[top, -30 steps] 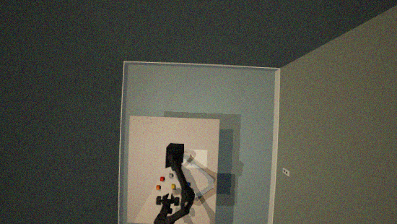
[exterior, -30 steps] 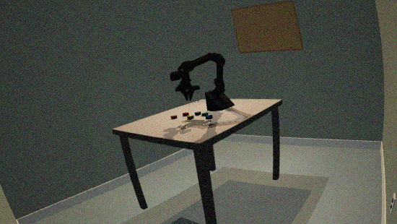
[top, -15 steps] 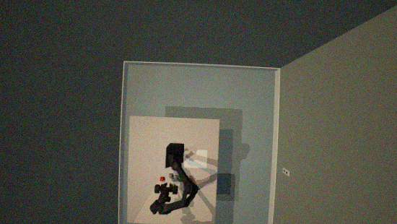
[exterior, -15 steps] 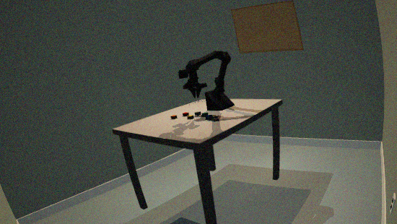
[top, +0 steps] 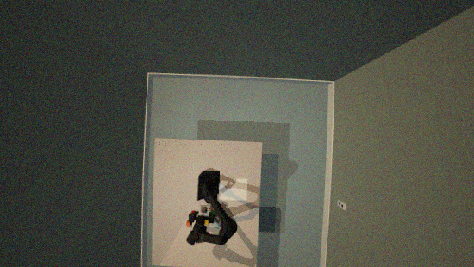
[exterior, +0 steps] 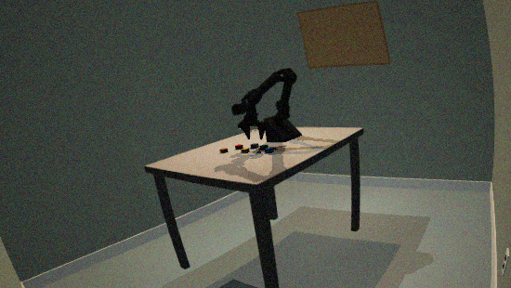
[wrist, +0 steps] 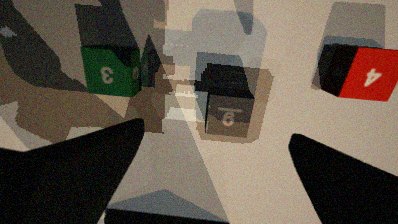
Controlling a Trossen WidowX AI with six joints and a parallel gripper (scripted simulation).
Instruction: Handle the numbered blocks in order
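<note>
Now: the grey block 1 cm to the right of my gripper tip and 3 cm below it. Also, from my gripper tip: green block: 1 cm ahead, 8 cm to the left, 3 cm below; red block: 5 cm ahead, 9 cm to the right, 3 cm below; yellow block: 11 cm ahead, 3 cm to the left, 3 cm below.
</note>
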